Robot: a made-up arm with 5 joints.
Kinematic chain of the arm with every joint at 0, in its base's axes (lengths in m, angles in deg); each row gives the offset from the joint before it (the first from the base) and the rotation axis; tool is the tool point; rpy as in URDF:
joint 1: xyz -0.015 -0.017 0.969 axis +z
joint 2: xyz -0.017 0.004 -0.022 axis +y
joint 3: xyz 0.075 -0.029 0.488 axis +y
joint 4: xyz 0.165 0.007 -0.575 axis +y
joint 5: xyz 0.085 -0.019 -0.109 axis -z
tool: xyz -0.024 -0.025 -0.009 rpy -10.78 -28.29 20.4
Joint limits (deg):
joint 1: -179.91..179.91
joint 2: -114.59..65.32
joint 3: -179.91..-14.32
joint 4: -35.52..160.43
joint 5: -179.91..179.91
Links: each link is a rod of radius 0.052 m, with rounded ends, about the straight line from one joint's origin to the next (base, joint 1, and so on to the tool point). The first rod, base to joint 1, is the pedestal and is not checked.
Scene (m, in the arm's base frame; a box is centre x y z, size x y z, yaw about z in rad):
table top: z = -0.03
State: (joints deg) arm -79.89 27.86 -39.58 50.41 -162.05
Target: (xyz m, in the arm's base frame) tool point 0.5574 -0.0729 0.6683
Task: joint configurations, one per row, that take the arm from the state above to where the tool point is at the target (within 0.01 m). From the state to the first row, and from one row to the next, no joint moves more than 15 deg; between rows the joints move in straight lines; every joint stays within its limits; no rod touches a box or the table.
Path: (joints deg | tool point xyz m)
1: -67.20 27.53 -39.51 50.47 -162.71 | 0.1882 -0.5528 0.6527
2: -54.50 27.20 -39.43 50.53 -163.38 | 0.3016 -0.4951 0.6558
3: -41.81 26.87 -39.36 50.59 -164.04 | 0.3995 -0.4140 0.6589
4: -29.12 26.54 -39.29 50.65 -164.70 | 0.4771 -0.3131 0.6621
5: -16.42 26.21 -39.21 50.71 -165.37 | 0.5306 -0.1975 0.6651
6: -3.73 25.88 -39.14 50.77 -166.03 | 0.5574 -0.0729 0.6683

